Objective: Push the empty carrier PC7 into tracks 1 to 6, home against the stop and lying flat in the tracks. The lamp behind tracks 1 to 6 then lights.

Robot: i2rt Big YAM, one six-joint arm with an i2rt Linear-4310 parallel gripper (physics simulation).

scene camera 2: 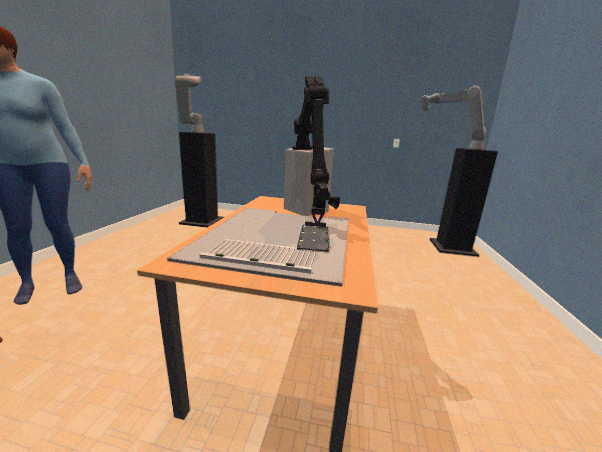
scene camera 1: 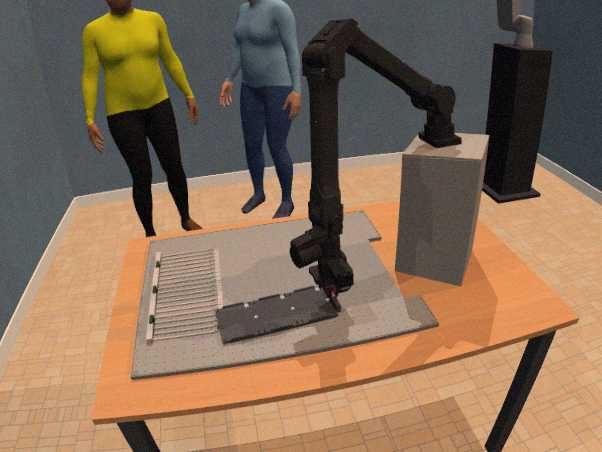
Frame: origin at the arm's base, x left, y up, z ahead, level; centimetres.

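Where they show: gripper, between the fingertips: [scene camera 2: 317, 224] [scene camera 1: 332, 298]; arm's base, origin of its link: [scene camera 2: 303, 149] [scene camera 1: 439, 140].
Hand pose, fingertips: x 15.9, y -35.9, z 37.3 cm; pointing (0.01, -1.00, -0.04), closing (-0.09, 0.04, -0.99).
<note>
Things, the pixels of their top centre, and the offset from my fingertips. "spot": a spot on its surface instead. Level surfaces: height alone.
- empty carrier PC7, centre of its top: [scene camera 1: 275, 306] [scene camera 2: 314, 232] dz +15.8, dx +0.5, dy +1.1 cm
- white bar, a spot on its surface: [scene camera 1: 153, 305] spot: dz +49.9, dx -9.9, dy -0.3 cm
- grey board, height of its surface: dy -1.9 cm
- wooden table, height of its surface: dy -3.2 cm
The empty carrier PC7 [scene camera 1: 275, 314] [scene camera 2: 314, 238], a long dark tray, lies on the grey perforated board. Its left end in scene camera 1 is at the entry edge of the front part of the pale tracks [scene camera 1: 218, 280] [scene camera 2: 272, 253]; whether it touches them is too small to tell. A white bar [scene camera 1: 153, 305] with three small green parts runs along the tracks' far ends. No lit lamp can be made out. My gripper [scene camera 1: 333, 296] [scene camera 2: 318, 220] points down at the carrier's other end and is shut on that end; its fingertips are partly hidden in scene camera 1.
The grey board [scene camera 1: 180, 361] [scene camera 2: 235, 231] lies on the wooden table [scene camera 1: 112, 395] [scene camera 2: 359, 280]. The grey pedestal [scene camera 1: 435, 215] [scene camera 2: 295, 180] bearing my arm stands at the table's right in scene camera 1. Two people stand behind the table there.
</note>
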